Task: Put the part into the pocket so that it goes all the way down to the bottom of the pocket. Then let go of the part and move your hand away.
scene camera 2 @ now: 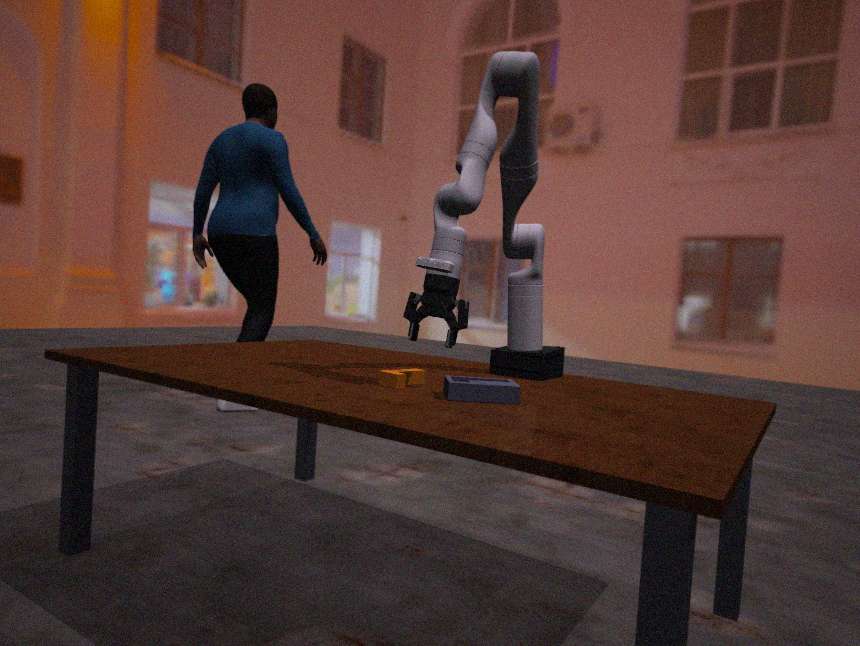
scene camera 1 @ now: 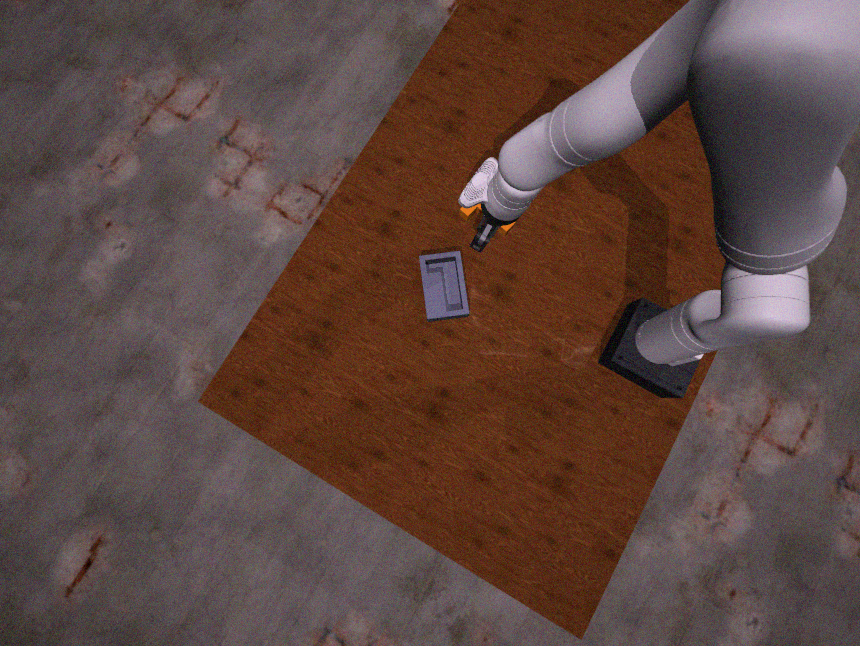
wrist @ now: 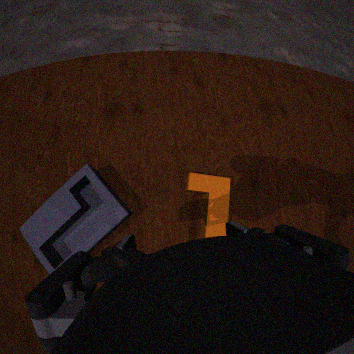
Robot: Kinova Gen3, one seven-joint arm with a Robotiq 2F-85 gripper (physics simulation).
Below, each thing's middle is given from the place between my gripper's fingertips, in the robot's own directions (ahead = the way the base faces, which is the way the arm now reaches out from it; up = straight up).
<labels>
My hand is 80 mm above the orange L-shaped part (scene camera 2: pixel 397 379), 50 mm to the left of it and 20 mm short of it.
</labels>
